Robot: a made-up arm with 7 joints.
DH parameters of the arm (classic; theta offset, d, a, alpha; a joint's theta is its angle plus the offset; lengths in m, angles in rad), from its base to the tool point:
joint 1: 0 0.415 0 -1.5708
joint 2: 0 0 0 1.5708
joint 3: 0 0.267 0.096 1.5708
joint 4: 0 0 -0.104 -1.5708
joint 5: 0 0.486 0 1.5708
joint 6: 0 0 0.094 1.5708
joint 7: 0 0 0 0
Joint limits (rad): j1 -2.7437..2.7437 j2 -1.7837..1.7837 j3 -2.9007..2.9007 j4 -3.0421..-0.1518 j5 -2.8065..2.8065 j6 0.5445..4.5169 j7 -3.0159..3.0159
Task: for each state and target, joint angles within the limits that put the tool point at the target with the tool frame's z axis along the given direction. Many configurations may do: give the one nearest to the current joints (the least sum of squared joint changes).
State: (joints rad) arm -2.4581 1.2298 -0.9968 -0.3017 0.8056 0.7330 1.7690
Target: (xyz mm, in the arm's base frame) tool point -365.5 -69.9 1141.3 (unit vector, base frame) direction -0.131 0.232 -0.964
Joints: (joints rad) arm -2.5944 0.3596 -1.3364 -0.1526 0.5057 0.5665 1.7690
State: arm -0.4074 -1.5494 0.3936 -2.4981 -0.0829 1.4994 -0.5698
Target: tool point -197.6 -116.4 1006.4 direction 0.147 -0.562 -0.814
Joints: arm -0.8013 -1.5818 -0.3311 -2.0937 -0.6076 1.2208 -0.5698
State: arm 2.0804 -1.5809 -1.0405 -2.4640 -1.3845 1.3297 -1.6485
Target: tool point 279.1 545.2 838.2 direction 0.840 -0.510 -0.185
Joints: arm 2.4480 -0.5067 -1.0223 -1.7036 -1.8576 1.1548 -1.6485
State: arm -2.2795 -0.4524 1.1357 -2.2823 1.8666 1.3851 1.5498
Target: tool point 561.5 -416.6 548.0 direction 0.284 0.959 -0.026
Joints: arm -2.5674 -0.5612 1.6898 -1.8279 1.8700 0.8678 1.5498
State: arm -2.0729 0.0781 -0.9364 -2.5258 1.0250 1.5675 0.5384
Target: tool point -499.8 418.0 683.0 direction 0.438 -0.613 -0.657
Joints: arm -2.5004 -0.0149 -1.3543 -1.6480 0.2311 0.8206 0.5384
